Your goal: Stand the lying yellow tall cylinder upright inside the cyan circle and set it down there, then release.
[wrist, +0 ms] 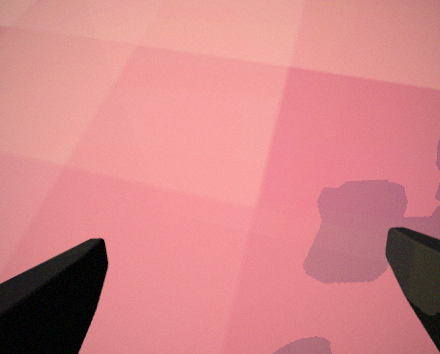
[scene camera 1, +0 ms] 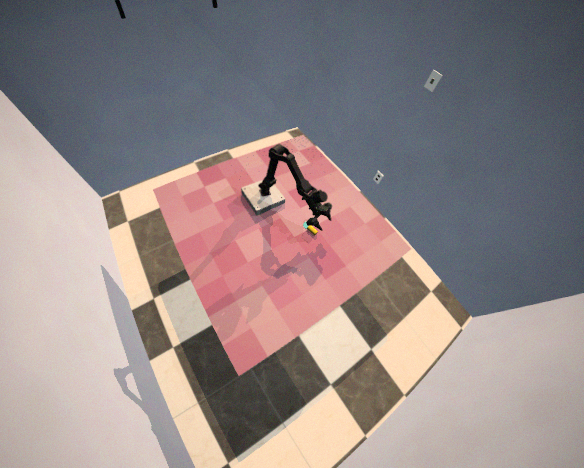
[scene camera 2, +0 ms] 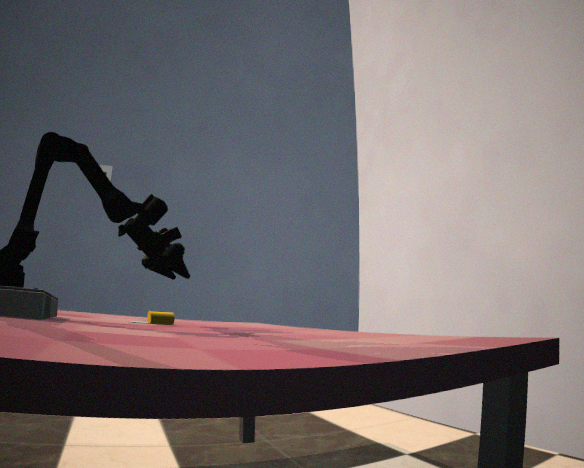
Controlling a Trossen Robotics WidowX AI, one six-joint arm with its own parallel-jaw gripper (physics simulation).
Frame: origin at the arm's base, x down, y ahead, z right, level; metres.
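Seen in the pictures: gripper, fingertip midpoint: (wrist: 246,246) (scene camera 1: 326,225) (scene camera 2: 181,278); arm's base, link origin: (scene camera 1: 265,192) (scene camera 2: 6,290).
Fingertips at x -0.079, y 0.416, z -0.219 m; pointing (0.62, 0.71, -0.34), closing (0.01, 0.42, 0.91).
Observation:
Pixels of each thing's top centre, then the offset from my fingertips to it. "spot": a spot on its surface instead. Level surfaces: height alone.
- yellow tall cylinder, top centre: (scene camera 2: 161,312) (scene camera 1: 312,228) dx +0.096, dy -0.053, dz +0.042 m
- cyan circle, surface spot: (scene camera 2: 140,322) (scene camera 1: 307,224) spot: dx +0.128, dy -0.107, dz +0.049 m
- pink table top, surface height: dx +0.129 m
The yellow tall cylinder (scene camera 1: 312,230) (scene camera 2: 161,318) lies on its side on the pink patterned table top. The cyan circle (scene camera 1: 305,225) (scene camera 2: 140,322) is a flat patch at the cylinder's end nearer the robot base; part of it is hidden. My gripper (scene camera 1: 325,224) (scene camera 2: 181,277) (wrist: 246,246) is open and empty. It hangs well above the table, tilted downward, with its fingertips a little past the cylinder on the side away from the base. The cylinder and the circle do not show in the wrist view.
The arm's grey base block (scene camera 1: 262,199) (scene camera 2: 30,304) stands on the pink table top (scene camera 1: 280,320) (scene camera 2: 235,357). The table's dark front edge (scene camera 2: 250,392) shows in scene view 2. Shadows of the arm fall across the table top. Blue-grey and pale walls stand around.

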